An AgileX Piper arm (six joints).
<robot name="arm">
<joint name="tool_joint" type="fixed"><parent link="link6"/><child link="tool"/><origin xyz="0 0 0"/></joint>
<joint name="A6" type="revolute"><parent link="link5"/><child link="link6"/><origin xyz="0 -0.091 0" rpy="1.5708 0 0"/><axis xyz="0 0 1"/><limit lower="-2.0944" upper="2.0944"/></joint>
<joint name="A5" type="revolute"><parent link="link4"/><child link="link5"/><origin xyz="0 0 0" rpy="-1.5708 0 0"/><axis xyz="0 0 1"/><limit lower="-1.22" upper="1.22"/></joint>
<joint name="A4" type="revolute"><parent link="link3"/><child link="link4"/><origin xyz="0.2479 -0.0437 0" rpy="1.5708 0 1.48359"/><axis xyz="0 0 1"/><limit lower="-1.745" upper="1.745"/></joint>
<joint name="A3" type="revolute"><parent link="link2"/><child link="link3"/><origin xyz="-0.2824 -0.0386 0"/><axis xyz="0 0 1"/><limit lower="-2.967" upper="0"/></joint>
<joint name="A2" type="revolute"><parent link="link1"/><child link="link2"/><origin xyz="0 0 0" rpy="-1.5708 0 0"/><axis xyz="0 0 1"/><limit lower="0" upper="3.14"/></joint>
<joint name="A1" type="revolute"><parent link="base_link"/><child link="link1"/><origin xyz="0 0 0.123"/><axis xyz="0 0 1"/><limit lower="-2.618" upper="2.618"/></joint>
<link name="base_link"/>
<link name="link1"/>
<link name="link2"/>
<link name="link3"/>
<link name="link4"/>
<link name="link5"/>
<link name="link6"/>
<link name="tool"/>
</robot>
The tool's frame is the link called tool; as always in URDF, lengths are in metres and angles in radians.
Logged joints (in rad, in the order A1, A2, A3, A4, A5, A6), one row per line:
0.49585 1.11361 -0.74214 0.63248 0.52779 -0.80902
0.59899 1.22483 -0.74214 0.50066 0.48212 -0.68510
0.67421 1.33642 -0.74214 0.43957 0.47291 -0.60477
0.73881 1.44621 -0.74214 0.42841 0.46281 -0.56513
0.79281 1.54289 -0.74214 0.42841 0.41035 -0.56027
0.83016 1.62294 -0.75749 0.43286 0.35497 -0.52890
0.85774 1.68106 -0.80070 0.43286 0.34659 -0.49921
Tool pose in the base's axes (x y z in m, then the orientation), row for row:
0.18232 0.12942 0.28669 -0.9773 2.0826 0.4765
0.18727 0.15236 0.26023 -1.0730 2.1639 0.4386
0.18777 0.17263 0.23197 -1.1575 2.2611 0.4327
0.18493 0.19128 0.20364 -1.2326 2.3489 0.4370
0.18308 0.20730 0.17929 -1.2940 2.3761 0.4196
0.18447 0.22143 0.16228 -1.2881 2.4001 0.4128
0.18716 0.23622 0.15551 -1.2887 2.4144 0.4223
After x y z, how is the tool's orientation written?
As a rotation vector, in radians.
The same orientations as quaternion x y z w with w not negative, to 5 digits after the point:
-0.38378 0.81782 0.18712 0.38585
-0.41158 0.83003 0.16824 0.33668
-0.43141 0.84274 0.16127 0.27868
-0.44677 0.85138 0.15839 0.22465
-0.46302 0.85023 0.15014 0.20046
-0.45884 0.85495 0.14705 0.19209
-0.45733 0.85681 0.14986 0.18513

